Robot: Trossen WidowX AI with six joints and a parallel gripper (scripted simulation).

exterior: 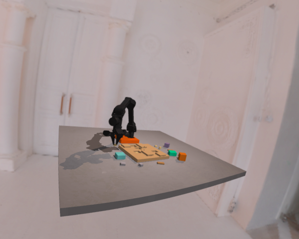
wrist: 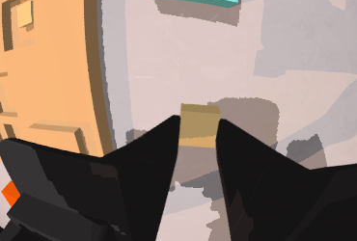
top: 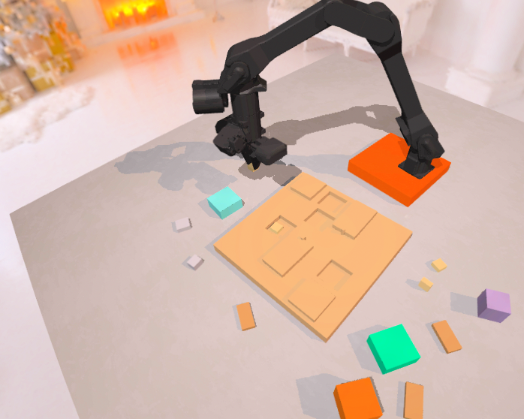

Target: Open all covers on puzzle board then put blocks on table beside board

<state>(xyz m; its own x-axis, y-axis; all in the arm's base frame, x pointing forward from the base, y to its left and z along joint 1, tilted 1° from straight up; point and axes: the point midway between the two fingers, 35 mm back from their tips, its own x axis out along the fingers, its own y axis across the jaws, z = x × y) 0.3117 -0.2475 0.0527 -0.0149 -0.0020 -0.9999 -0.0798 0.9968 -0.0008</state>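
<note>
The cyan block is 100 mm ahead of my gripper tip, 10 mm to the left of it and 40 mm below it. The rest, counted from my gripper tip: orange block (180 mm ahead, 500 mm to the left, 30 mm below); purple cube (120 mm behind, 550 mm to the left, 40 mm below); green block (70 mm ahead, 480 mm to the left, 40 mm below).
</note>
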